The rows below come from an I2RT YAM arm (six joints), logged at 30 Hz.
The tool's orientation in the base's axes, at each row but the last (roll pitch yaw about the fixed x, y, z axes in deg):
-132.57, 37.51, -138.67
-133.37, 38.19, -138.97
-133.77, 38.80, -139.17
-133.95, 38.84, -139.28
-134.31, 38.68, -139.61
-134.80, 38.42, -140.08
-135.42, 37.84, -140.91
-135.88, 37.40, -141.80
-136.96, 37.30, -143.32
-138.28, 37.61, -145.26
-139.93, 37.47, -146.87
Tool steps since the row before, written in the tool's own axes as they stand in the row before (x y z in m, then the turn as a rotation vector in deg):
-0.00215, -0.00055, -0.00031, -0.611, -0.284, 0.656
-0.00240, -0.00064, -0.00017, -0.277, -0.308, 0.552
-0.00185, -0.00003, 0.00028, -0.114, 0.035, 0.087
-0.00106, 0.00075, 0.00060, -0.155, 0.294, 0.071
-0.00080, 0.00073, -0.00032, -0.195, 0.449, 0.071
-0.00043, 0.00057, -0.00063, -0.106, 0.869, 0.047
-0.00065, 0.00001, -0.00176, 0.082, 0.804, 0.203
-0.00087, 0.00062, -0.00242, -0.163, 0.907, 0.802
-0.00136, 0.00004, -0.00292, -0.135, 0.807, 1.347
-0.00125, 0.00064, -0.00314, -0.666, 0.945, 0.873
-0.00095, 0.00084, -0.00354, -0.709, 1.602, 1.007
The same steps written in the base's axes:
0.00109, 0.00077, 0.00180, 0.917, -0.093, 0.186
0.00136, 0.00076, 0.00194, 0.639, -0.256, 0.049
0.00132, 0.00084, 0.00103, 0.133, 0.064, 0.005
0.00102, 0.00100, -0.00008, 0.116, 0.301, -0.106
0.00014, 0.00109, 0.00027, 0.122, 0.449, -0.168
-0.00031, 0.00085, 0.00030, 0.002, 0.756, -0.443
-0.00098, 0.00081, 0.00138, 0.016, 0.567, -0.610
-0.00140, 0.00161, 0.00157, 0.621, 0.606, -0.860
-0.00136, 0.00151, 0.00250, 1.029, 0.356, -1.139
-0.00161, 0.00201, 0.00228, 1.005, 0.848, -0.608
-0.00207, 0.00214, 0.00230, 1.073, 1.390, -0.999

